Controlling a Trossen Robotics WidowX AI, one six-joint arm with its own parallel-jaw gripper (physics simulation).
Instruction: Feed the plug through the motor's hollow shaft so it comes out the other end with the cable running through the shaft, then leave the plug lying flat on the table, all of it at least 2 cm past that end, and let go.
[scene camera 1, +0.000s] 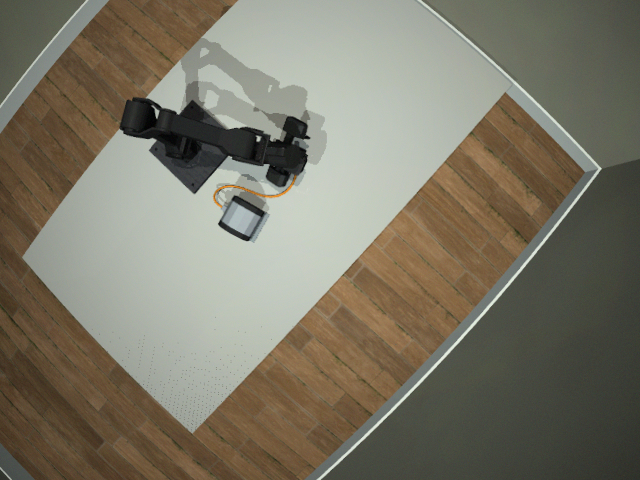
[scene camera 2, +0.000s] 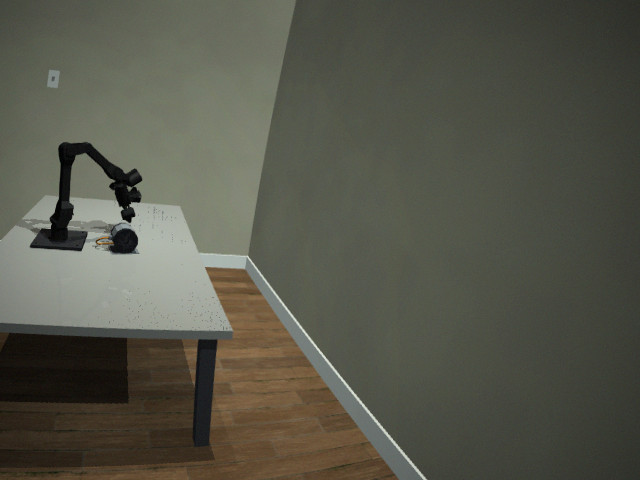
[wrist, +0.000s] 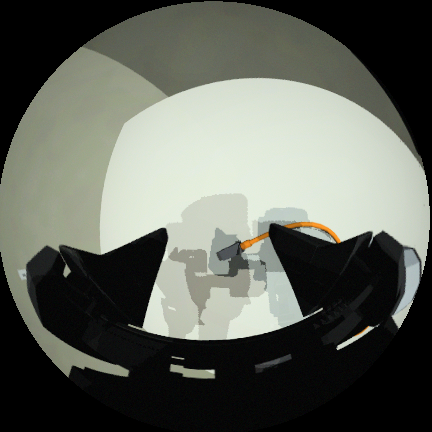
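Seen in the pictures: gripper, fingertip midpoint: (wrist: 218, 231); arm's base, link origin: (scene camera 1: 187, 149) (scene camera 2: 58, 238).
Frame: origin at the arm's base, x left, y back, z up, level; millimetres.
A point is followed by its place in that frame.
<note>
The small dark grey plug (wrist: 229, 250) @(x 240, y -249, z -2 mm) lies on the table below and between my fingertips in the wrist view, apart from both. It is hidden under the arm in scene camera 1. The orange cable (scene camera 1: 266, 196) @(x 73, y -285, z -11 mm) (scene camera 2: 103, 240) @(x -46, y -201, z 34 mm) (wrist: 305, 225) @(x 158, y -311, z -10 mm) curves from the plug to the motor's left end in scene camera 1. The grey motor with black bands (scene camera 1: 242, 218) @(x -14, y -299, z 85 mm) (scene camera 2: 125, 239) @(x -22, y -293, z 30 mm) lies on its side; part of it shows at the wrist view's right edge. Its shaft opening cannot be made out. My gripper (scene camera 2: 128, 219) @(x 242, y -283, z 58 mm) (wrist: 218, 231) @(x 242, y -283, z 58 mm) is open and empty, pointing down above the plug.
The arm's dark base plate (scene camera 1: 194, 180) @(x -50, y -89, z 0 mm) (scene camera 2: 43, 241) @(x -45, y 55, z -1 mm) is fixed to the pale table (scene camera 1: 361, 103) @(x 484, y -283, z -16 mm) (scene camera 2: 51, 289) @(x -459, y -79, z -16 mm), left of the motor in both scene views. Arm shadows fall around the plug. The table's long edge runs beyond the motor, at lower right in scene camera 1.
</note>
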